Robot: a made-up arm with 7 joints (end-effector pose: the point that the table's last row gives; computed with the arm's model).
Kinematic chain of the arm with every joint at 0, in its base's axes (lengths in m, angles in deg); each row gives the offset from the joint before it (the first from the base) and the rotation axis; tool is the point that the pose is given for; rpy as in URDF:
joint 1: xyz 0.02 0 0.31 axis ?
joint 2: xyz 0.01 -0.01 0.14 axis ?
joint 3: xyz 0 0 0.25 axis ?
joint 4: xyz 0 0 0.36 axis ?
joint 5: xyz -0.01 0 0.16 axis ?
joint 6: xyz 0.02 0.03 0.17 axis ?
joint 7: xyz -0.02 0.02 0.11 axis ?
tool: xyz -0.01 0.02 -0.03 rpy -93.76 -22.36 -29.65
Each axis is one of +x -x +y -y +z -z.
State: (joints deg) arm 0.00 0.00 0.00 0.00 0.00 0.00 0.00
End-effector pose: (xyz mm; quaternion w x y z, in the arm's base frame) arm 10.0 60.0 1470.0 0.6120 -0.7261 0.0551 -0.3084
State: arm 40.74 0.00 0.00 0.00 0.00 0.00 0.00
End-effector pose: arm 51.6 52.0 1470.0 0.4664 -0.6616 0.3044 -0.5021
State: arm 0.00 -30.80 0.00 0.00 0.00 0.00 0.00
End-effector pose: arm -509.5 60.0 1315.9 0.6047 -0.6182 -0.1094 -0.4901
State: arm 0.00 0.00 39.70 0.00 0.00 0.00 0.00
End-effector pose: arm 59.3 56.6 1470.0 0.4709 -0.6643 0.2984 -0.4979
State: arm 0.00 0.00 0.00 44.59 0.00 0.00 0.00
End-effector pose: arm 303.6 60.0 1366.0 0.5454 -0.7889 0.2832 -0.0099
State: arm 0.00 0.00 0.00 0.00 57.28 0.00 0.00
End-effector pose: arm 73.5 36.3 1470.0 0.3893 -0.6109 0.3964 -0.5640
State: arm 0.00 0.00 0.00 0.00 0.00 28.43 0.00
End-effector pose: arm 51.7 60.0 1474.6 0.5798 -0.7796 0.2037 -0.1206
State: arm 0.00 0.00 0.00 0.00 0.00 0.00 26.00
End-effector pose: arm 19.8 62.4 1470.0 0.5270 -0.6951 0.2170 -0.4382
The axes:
joint 1: -z
joint 2: +y
joint 3: -z
joint 4: +y
joint 5: -z
joint 6: +y
joint 7: -z

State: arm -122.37 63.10 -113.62 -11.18 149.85 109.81 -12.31
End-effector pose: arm -392.0 811.0 730.0 0.4132 0.7881 -0.3099 -0.3349
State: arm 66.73 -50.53 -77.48 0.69 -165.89 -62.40 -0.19
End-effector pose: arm -233.1 616.0 1123.6 0.6186 -0.1126 -0.3232 0.7072
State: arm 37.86 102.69 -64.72 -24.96 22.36 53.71 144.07
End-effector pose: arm 743.8 -668.9 272.1 0.3678 0.7107 -0.5575 -0.2210
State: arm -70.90 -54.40 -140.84 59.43 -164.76 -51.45 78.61
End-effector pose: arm -470.1 -629.2 736.4 0.5441 0.6075 0.3582 -0.4545
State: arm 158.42 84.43 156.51 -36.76 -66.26 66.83 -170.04
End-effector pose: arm -854.6 -340.4 296.9 0.3217 0.4607 0.2900 -0.7747
